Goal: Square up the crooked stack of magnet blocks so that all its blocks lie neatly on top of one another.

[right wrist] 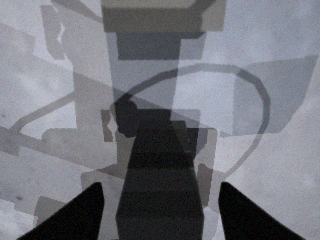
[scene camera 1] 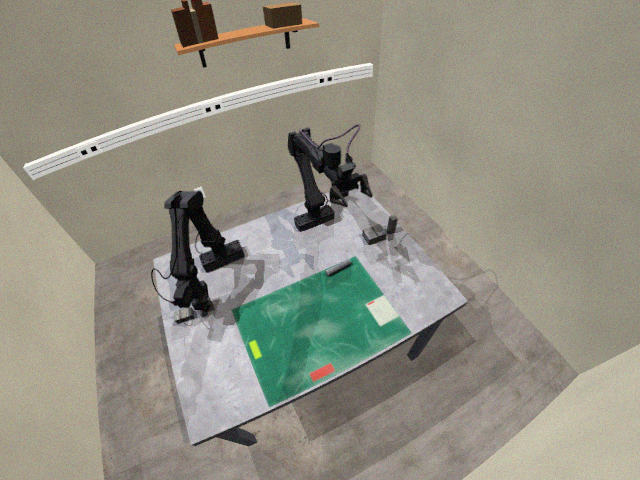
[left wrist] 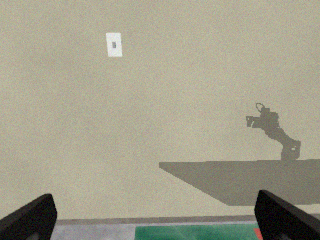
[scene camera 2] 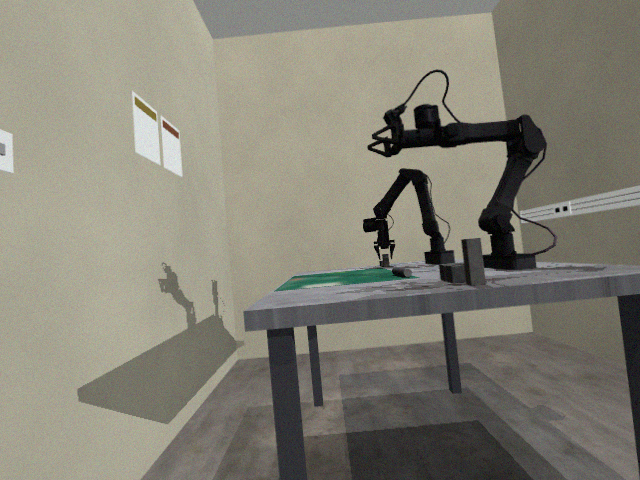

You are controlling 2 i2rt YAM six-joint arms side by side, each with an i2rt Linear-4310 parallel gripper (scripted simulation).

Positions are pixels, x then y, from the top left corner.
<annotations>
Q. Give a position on a grey block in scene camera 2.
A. At 472,249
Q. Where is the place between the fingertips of my left gripper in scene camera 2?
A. At 369,142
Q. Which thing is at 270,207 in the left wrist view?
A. My left gripper.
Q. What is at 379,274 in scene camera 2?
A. A green mat.
</annotations>
